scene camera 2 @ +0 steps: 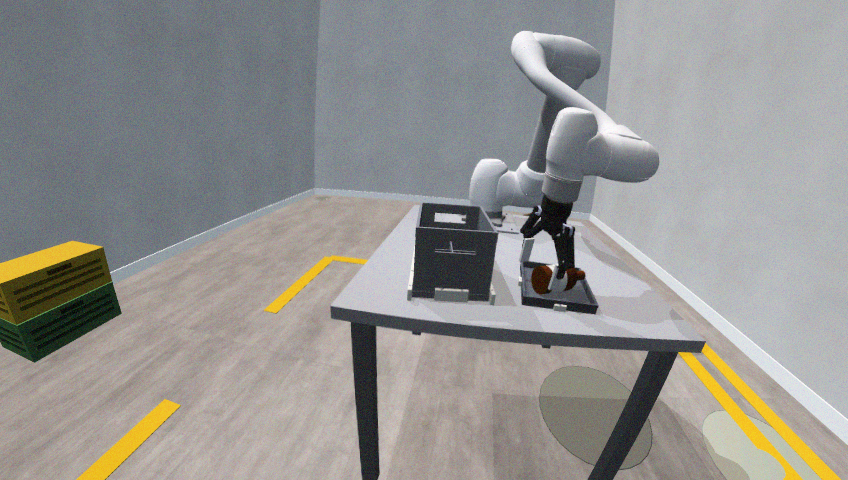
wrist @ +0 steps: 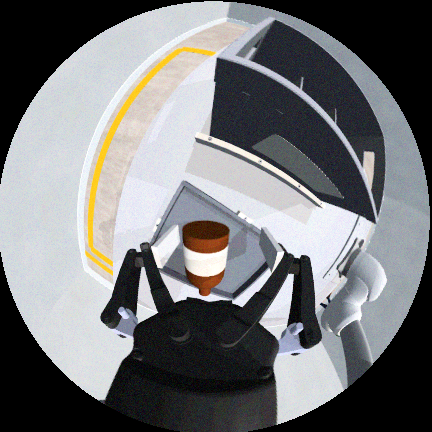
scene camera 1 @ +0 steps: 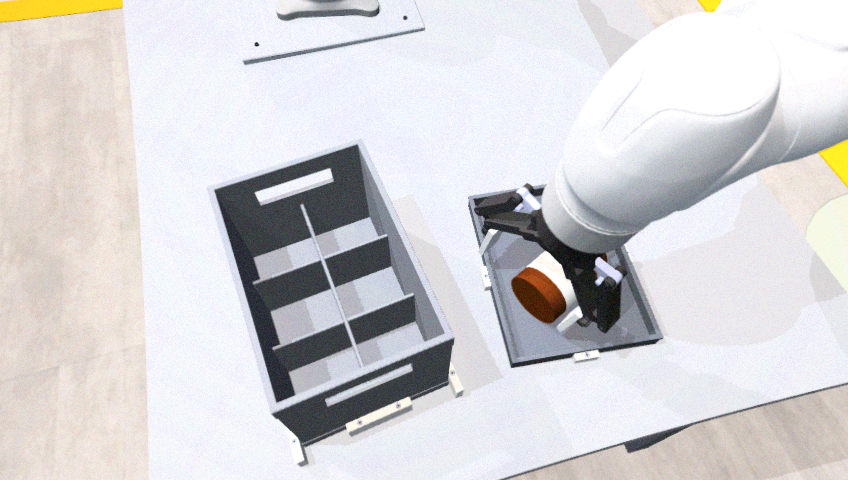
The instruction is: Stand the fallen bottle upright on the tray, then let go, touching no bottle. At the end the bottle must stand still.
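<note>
The brown bottle with a white label lies on its side in the dark grey tray. Its round base faces the divided crate and its narrow neck points away from it. My gripper is open above the tray. In the wrist view its pale finger pads stand on either side of the bottle, with a gap on each side. In the scene camera 1 view the arm and gripper hide much of the bottle's neck end.
A tall dark crate with thin dividers stands beside the tray. Small pale blocks sit against the edges of crate and tray. The arm's base plate is farther back on the table. Yellow and green crates are stacked off the table.
</note>
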